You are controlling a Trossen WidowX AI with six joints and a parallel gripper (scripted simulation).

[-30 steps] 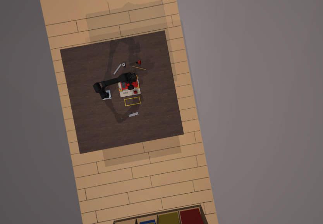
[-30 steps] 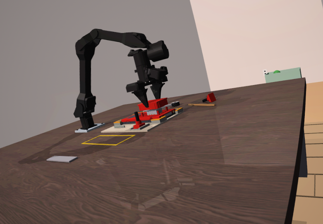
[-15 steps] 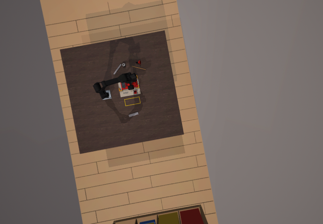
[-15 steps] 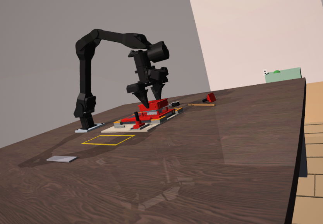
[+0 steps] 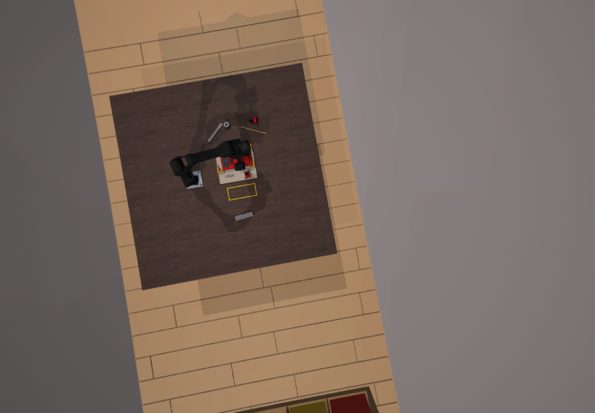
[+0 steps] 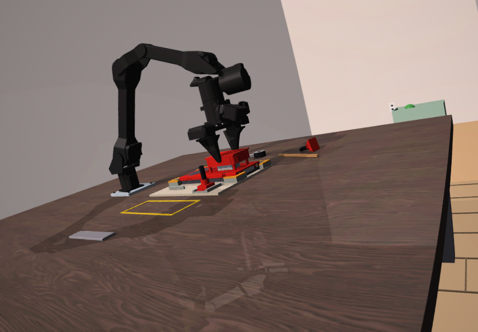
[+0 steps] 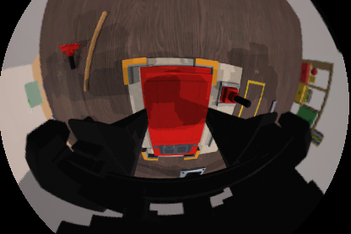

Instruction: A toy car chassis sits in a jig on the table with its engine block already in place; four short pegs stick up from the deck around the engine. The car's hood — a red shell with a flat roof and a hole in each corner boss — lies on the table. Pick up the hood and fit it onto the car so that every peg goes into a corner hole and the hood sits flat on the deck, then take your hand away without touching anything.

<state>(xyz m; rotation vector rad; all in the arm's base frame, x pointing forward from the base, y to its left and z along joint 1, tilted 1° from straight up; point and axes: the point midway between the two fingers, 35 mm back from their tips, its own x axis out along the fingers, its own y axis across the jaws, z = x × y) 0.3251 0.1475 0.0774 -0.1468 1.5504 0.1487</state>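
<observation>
Now: the red hood 10 mm above my gripper tip. Also, from my gripper tip: cream jig plate: 40 mm behind, 20 mm to the right, 40 mm below; wooden stick: 70 mm ahead, 190 mm to the left, 50 mm below; grey engine block: 30 mm below.
</observation>
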